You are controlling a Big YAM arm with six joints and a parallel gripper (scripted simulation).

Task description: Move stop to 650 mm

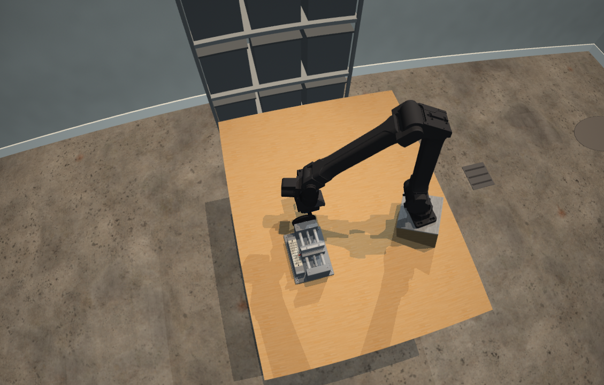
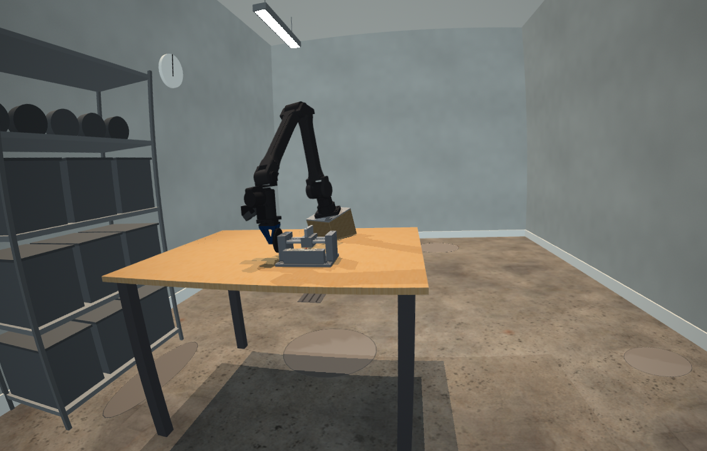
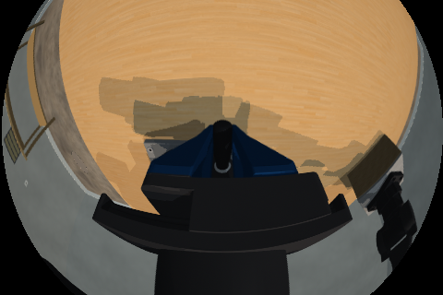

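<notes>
Now: hand 16 cm to the right of the grey stop fixture, 4 cm short of it and 3 cm below it. Also, from my hand: black handwheel: 3 cm to the left, 1 cm ahead; then handwheel handle: 1 cm to the left.
</notes>
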